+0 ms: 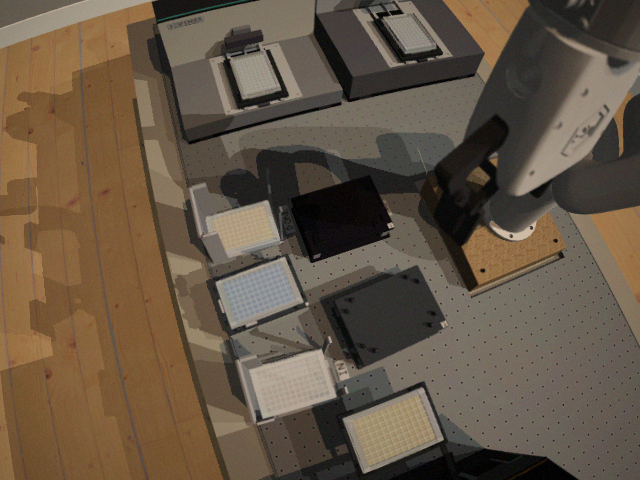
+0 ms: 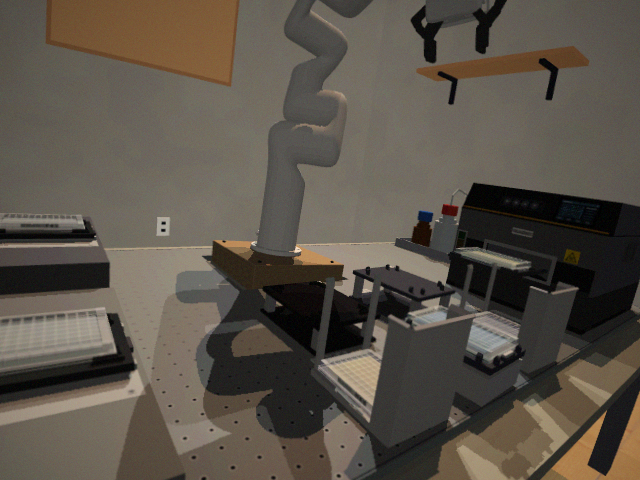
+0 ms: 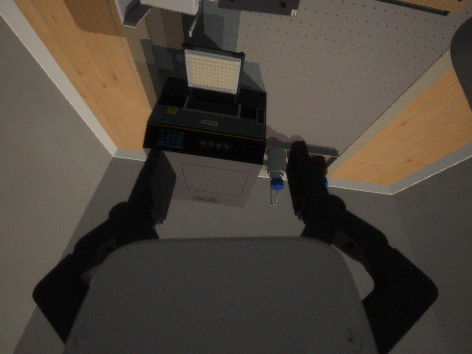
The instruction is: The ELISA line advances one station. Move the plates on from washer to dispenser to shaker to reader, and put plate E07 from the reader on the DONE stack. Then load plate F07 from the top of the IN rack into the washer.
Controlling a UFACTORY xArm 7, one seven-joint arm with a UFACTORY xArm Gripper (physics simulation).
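Where they show: gripper, fingertip midpoint: (image 1: 490, 206) (image 2: 454, 57) (image 3: 228, 159); arm's base, origin of the base link: (image 1: 508, 213) (image 2: 275, 250).
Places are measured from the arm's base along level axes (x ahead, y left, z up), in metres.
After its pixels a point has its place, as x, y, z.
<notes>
My gripper (image 2: 455, 54) @(0.336, 0.111, 0.440) (image 3: 228, 159) @(0.336, 0.111, 0.440) is open and empty, high above the bench on the reader's side. The reader (image 2: 547, 227) @(0.459, 0.378, 0.159) (image 3: 207, 135) @(0.408, 0.385, 0.178) is a black machine. A yellow-welled plate, E07 by its place, (image 1: 392, 429) @(0.409, 0.267, 0.082) (image 2: 491, 258) @(0.424, 0.228, 0.088) (image 3: 212, 71) @(0.406, 0.261, 0.087) lies on its extended tray. A blue-welled plate (image 1: 259, 291) @(0.516, -0.014, 0.030) sits on the shaker, between the two racks. White plate F07 (image 1: 292, 383) @(0.517, 0.145, -0.004) tops the IN rack (image 1: 246, 387) @(0.582, 0.134, 0.086). A yellow-welled plate (image 1: 242, 227) @(0.507, -0.158, -0.018) (image 2: 356, 374) @(0.487, -0.177, -0.017) lies in the DONE rack (image 1: 198, 206) @(0.571, -0.194, 0.047) (image 2: 418, 382) @(0.576, -0.186, 0.028). Clear plates sit on the dispenser (image 1: 254, 74) @(0.382, -0.474, 0.042) and the neighbouring machine, apparently the washer (image 1: 410, 33) @(0.006, -0.466, 0.072).
Two dark raised stands, one black (image 1: 341, 217) @(0.330, -0.103, 0.007) and one grey (image 1: 387, 316) @(0.331, 0.100, 0.022) (image 2: 403, 281) @(0.329, 0.090, 0.022), stand between the racks and the wooden arm base (image 1: 511, 258) @(0.044, 0.087, -0.003) (image 2: 299, 271) @(0.135, -0.019, -0.011). Capped bottles (image 2: 443, 232) @(0.037, 0.655, 0.052) (image 3: 276, 170) @(0.138, 0.654, 0.085) stand beside the reader. A wall shelf (image 2: 506, 64) shows behind the gripper.
</notes>
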